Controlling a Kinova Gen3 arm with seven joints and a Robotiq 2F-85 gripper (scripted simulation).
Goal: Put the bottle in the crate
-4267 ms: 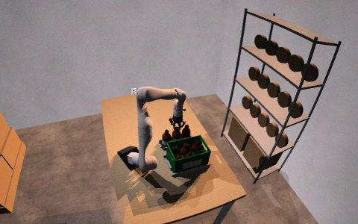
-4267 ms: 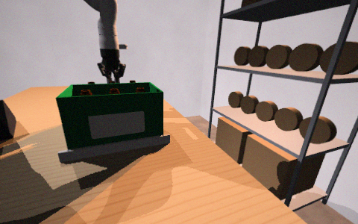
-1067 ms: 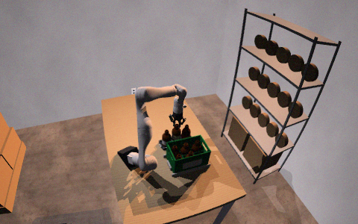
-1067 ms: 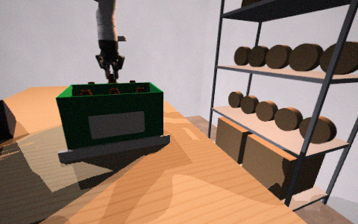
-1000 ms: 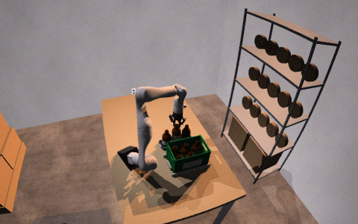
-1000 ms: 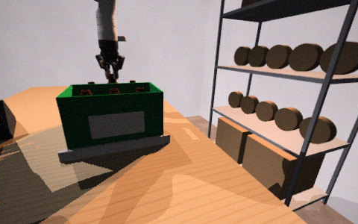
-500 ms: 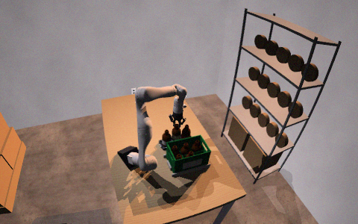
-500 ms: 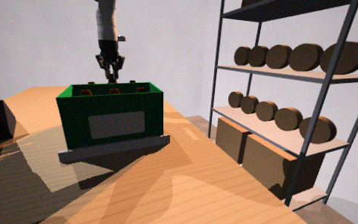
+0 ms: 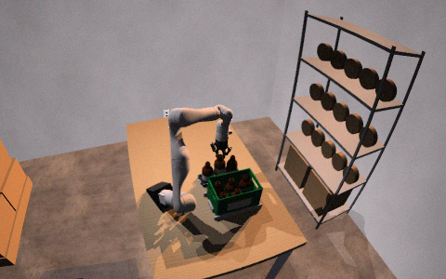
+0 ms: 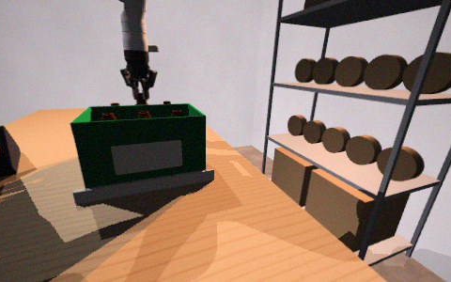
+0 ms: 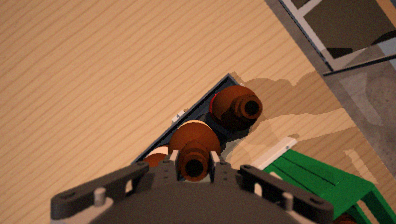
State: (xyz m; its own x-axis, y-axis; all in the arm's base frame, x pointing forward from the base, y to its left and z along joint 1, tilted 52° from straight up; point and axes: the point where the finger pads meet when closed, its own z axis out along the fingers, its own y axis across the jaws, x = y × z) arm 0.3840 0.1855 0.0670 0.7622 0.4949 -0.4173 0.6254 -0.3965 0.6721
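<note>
Right now the brown bottle is 70 mm below my hand. From my hand the other things lie so: green crate (40 mm behind, 230 mm to the right, 100 mm below); then dark tray (180 mm below).
</note>
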